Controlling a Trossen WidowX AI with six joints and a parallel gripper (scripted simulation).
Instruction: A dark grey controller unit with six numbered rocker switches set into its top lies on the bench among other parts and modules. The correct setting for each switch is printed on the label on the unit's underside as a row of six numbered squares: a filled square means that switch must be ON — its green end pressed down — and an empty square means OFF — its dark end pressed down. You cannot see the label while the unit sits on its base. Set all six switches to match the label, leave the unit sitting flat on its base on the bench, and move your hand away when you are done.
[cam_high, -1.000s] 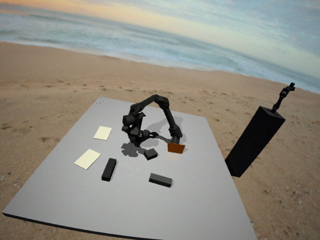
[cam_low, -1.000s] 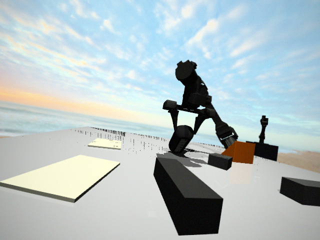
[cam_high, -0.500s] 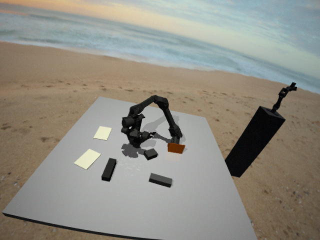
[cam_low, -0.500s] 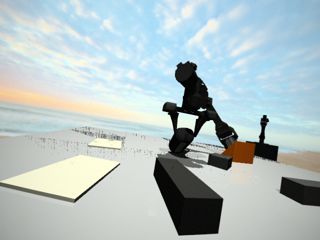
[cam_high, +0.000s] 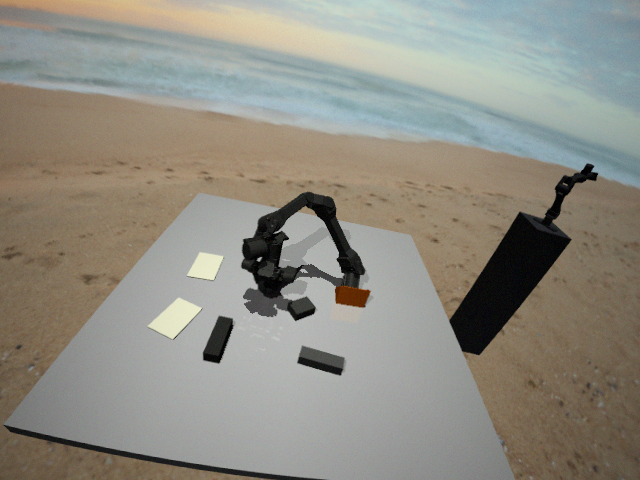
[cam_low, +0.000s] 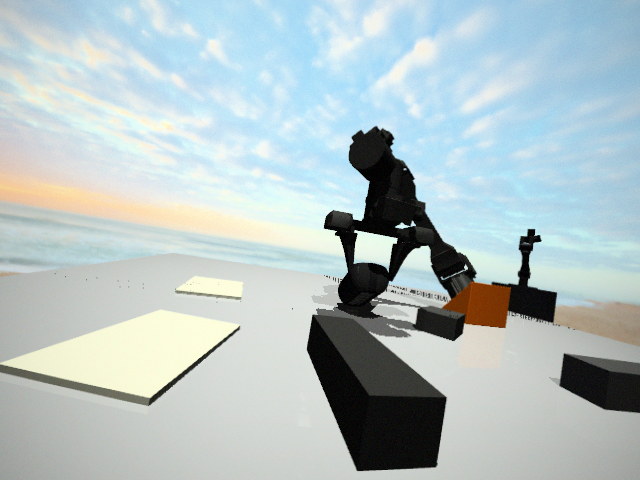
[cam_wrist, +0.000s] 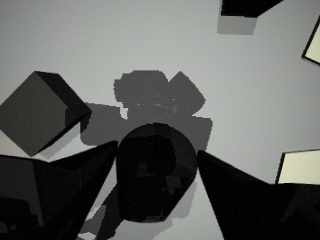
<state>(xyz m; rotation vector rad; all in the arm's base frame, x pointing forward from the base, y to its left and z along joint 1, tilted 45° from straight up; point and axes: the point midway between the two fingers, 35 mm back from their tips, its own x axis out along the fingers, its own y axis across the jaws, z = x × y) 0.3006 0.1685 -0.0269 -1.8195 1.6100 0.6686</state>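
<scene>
Now: the small dark block 14 cm behind my gripper tip, 6 cm below it and 1 cm to the left of it. Also, from my gripper tip: long black block (22 cm to the left, 8 cm ahead, 6 cm below); then grey block (24 cm behind, 20 cm to the left, 6 cm below).
</scene>
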